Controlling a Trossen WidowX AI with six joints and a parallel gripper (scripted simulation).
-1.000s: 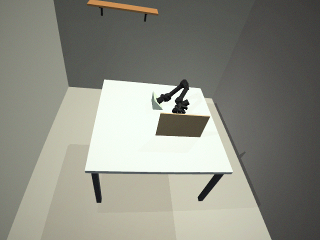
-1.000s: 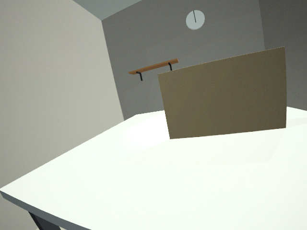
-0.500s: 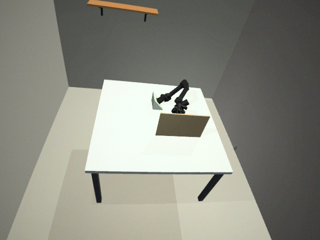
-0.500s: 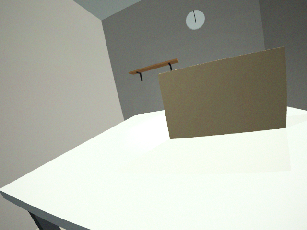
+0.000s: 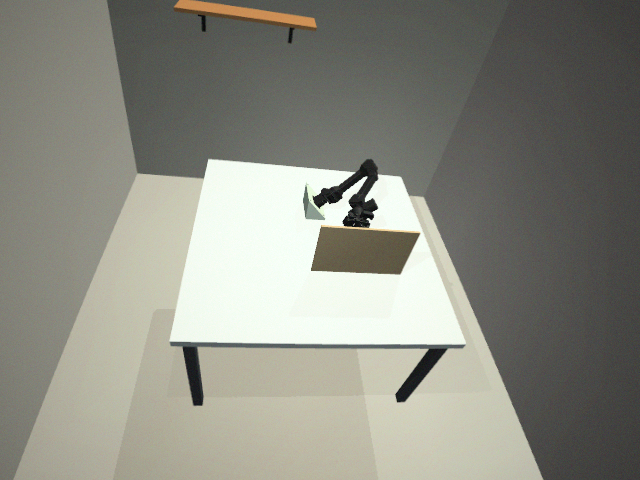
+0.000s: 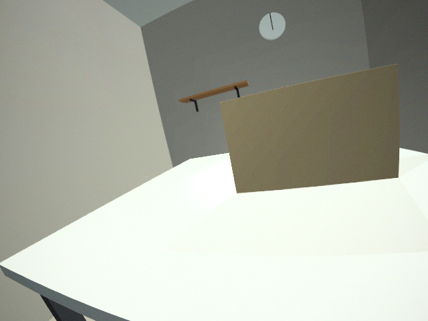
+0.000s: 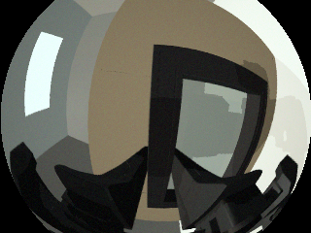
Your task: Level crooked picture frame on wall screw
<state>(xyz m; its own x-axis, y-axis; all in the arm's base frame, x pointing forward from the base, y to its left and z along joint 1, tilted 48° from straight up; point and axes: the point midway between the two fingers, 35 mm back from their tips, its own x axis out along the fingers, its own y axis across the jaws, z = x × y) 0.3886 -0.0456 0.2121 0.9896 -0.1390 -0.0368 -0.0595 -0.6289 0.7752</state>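
My gripper tip is now 1 cm to the left of the picture frame and 5 cm above it. Also, from my gripper tip: tan wall panel 2 cm ahead, 1 cm to the left, 7 cm below.
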